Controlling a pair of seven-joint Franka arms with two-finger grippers.
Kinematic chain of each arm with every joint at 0, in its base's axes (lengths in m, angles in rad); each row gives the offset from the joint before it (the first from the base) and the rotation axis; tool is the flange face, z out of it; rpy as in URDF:
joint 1: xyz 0 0 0.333 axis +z
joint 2: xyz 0 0 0 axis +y
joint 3: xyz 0 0 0.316 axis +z
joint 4: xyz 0.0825 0 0 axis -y
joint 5: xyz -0.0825 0 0.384 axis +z
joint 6: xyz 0 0 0 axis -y
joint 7: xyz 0.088 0 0 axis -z
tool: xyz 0 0 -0.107 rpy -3.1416 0 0
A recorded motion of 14 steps. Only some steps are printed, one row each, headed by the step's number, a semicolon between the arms.
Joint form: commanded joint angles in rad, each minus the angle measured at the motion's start. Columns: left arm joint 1, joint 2, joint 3, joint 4, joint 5, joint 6, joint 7; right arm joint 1, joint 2, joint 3, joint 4, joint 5, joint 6, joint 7.
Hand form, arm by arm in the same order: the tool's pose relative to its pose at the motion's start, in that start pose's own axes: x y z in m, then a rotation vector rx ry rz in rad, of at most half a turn. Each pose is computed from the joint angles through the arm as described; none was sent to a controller.
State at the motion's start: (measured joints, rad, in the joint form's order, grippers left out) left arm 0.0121 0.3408 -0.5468 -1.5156 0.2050 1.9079 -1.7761; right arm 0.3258 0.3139 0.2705 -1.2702 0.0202 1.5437 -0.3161
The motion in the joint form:
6: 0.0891 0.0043 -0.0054 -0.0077 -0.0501 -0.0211 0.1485; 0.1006 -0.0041 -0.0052 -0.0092 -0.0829 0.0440 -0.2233
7: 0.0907 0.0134 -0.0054 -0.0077 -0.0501 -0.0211 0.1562; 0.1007 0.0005 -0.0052 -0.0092 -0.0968 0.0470 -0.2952
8: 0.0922 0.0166 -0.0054 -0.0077 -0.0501 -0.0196 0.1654; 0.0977 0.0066 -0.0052 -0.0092 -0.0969 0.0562 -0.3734
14: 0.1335 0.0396 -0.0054 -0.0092 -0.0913 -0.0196 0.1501; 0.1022 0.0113 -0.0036 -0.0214 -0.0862 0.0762 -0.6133
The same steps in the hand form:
6: 0.0522 -0.0011 0.0079 0.0367 -0.0400 0.0496; 0.0198 -0.0498 0.0041 -0.0925 -0.0062 -0.3186
7: 0.0538 -0.0004 0.0134 0.0446 -0.0442 0.0553; 0.0208 -0.0476 0.0065 -0.1035 -0.0161 -0.3904
8: 0.0550 0.0000 0.0152 0.0457 -0.0459 0.0628; 0.0225 -0.0445 0.0093 -0.1033 -0.0164 -0.4657
14: 0.0807 0.0007 0.0296 0.0695 -0.0918 -0.0088; 0.0265 -0.0481 0.0166 -0.0929 -0.0196 -0.7123

